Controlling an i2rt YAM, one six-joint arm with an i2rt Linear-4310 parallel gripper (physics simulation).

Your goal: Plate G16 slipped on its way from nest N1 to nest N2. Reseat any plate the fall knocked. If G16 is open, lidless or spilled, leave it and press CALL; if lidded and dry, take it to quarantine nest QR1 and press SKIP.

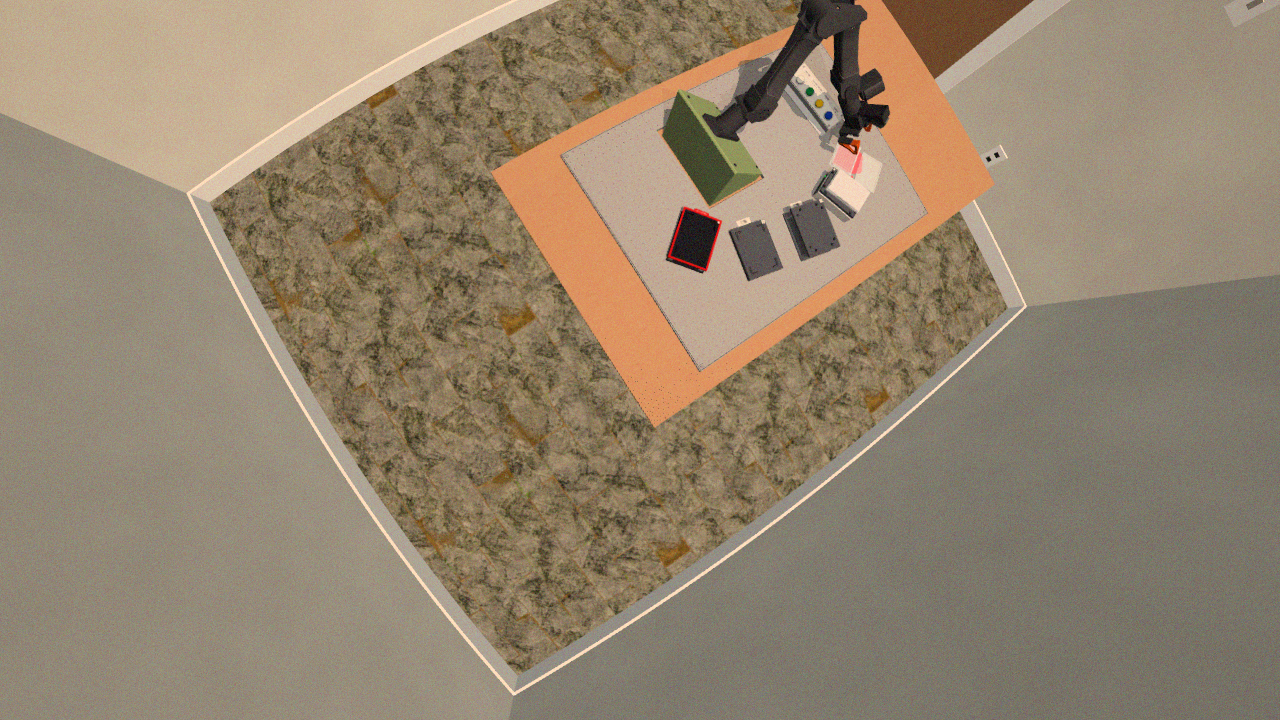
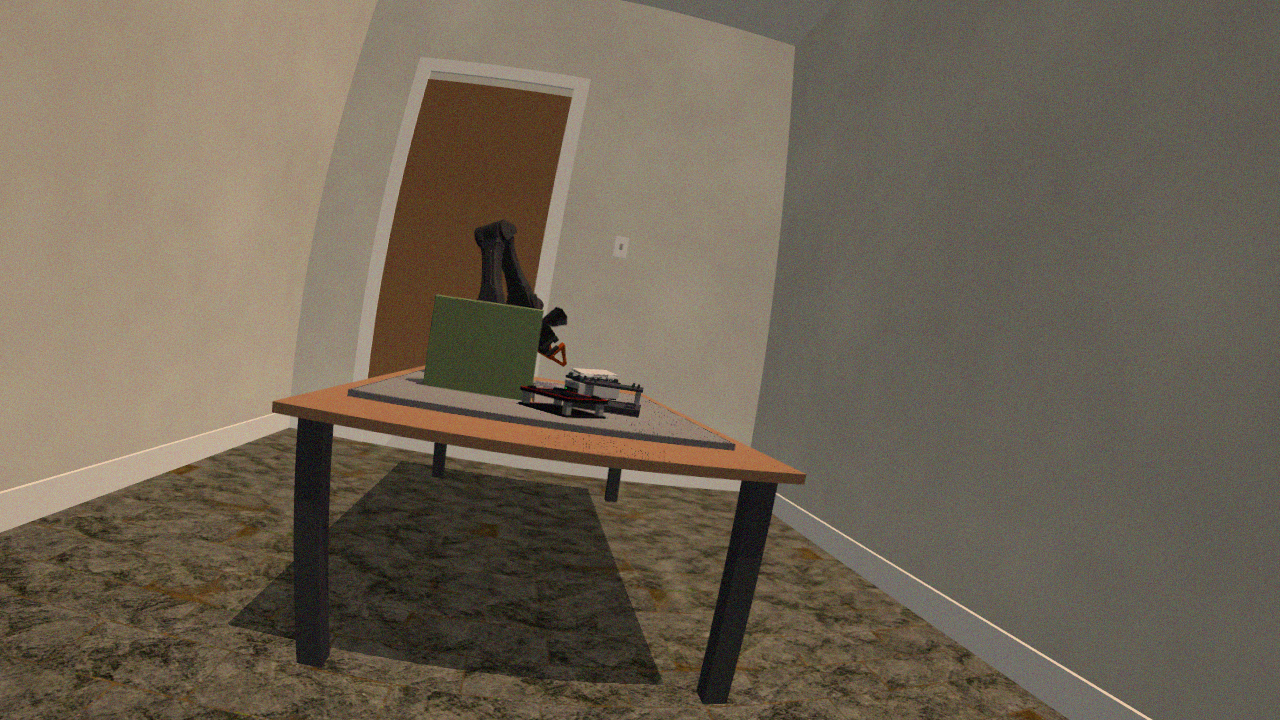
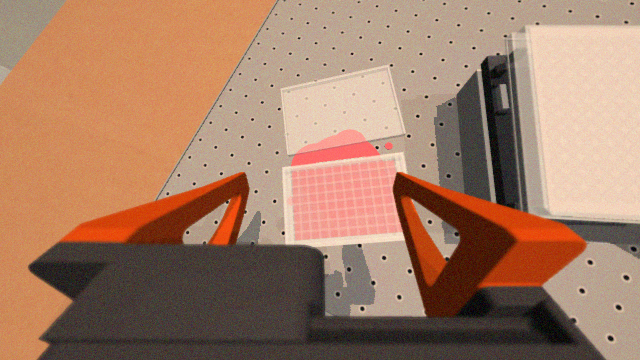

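Seen in the pictures: gripper, between the fingertips: (image 1: 861,142) (image 2: 558,362) (image 3: 320,180); arm's base, origin of its link: (image 1: 720,129) (image 2: 480,337).
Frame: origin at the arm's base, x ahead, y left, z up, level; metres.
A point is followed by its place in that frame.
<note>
An open plate (image 3: 345,202) @[x 0.229, y 0.437, z -0.118 m] (image 1: 845,160) @[x 0.245, y 0.425, z -0.120 m] with a pink-filled grid lies on the perforated board. Its clear lid (image 3: 340,112) @[x 0.317, y 0.485, z -0.124 m] (image 1: 867,171) @[x 0.315, y 0.487, z -0.124 m] lies off it, beside it. A pink spill (image 3: 337,152) @[x 0.275, y 0.469, z -0.131 m] spreads between them and under the lid's edge, with a small drop apart. I cannot read a label on it. A white plate (image 3: 590,120) @[x 0.332, y 0.322, z -0.054 m] (image 1: 845,191) @[x 0.336, y 0.299, z -0.057 m] (image 2: 594,372) @[x 0.337, y 0.295, z -0.057 m] rests on a dark nest beside the spill; I cannot tell whether it is fully seated. My gripper (image 3: 320,180) @[x 0.228, y 0.453, z -0.046 m] (image 1: 850,145) @[x 0.228, y 0.453, z -0.046 m] (image 2: 559,355) @[x 0.228, y 0.453, z -0.046 m] is open and empty, above the open plate.
A button panel (image 1: 814,100) @[x 0.034, y 0.406, z -0.066 m] with green, yellow and blue buttons stands near the arm. Dark nests (image 1: 756,249) @[x 0.343, y -0.052, z -0.114 m] (image 1: 813,230) @[x 0.387, y 0.132, z -0.076 m] and a red-rimmed nest (image 1: 714,245) @[x 0.268, y -0.173, z -0.091 m] stand on the board (image 1: 644,223) @[x 0.100, y -0.305, z -0.132 m]. A tall green block (image 1: 698,152) @[x 0.026, y -0.094, z -0.012 m] stands by the arm's base.
</note>
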